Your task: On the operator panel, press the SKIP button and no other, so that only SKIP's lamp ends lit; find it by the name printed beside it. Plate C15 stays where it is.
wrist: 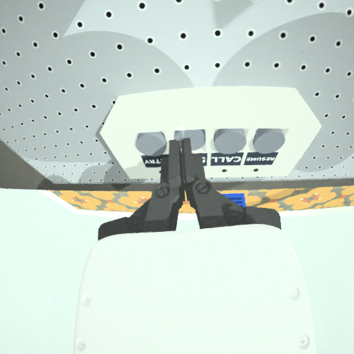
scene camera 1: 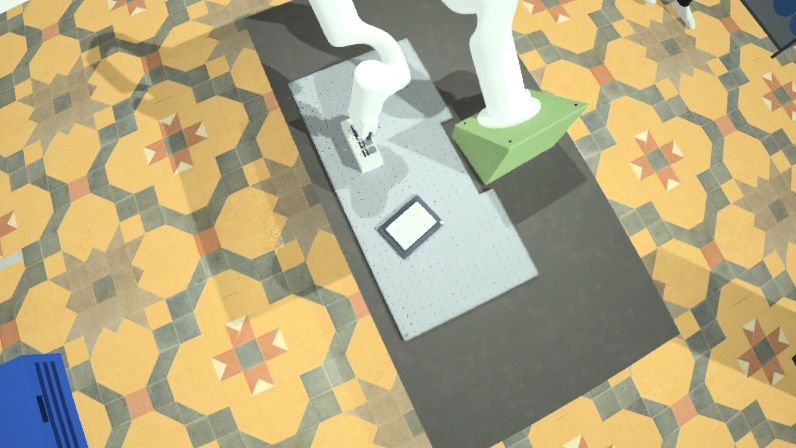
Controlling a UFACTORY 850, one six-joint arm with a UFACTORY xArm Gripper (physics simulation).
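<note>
The white operator panel [scene camera 1: 371,162] [wrist: 215,107] has a row of grey round buttons. In the wrist view the labels look upside down: RETRY's button [wrist: 151,144], CALL's button [wrist: 229,141] and RESUME's button [wrist: 269,141]. The button between RETRY and CALL [wrist: 195,139] has a label mostly hidden by the fingers, with an S showing. My gripper [scene camera 1: 368,139] [wrist: 181,152] is shut and empty, its tips over that button's left part; contact cannot be told. CALL's lamp [wrist: 224,170] and RESUME's lamp [wrist: 256,170] are dark. The middle button's lamp is hidden. A white plate [scene camera 1: 412,225] lies in a dark frame.
The panel and the framed plate are on a grey perforated board [scene camera 1: 462,278] [wrist: 240,50]. The green arm base [scene camera 1: 490,153] stands at the board's right side. A dark mat [scene camera 1: 579,333] lies under the board. A blue box [scene camera 1: 27,400] is at the lower left.
</note>
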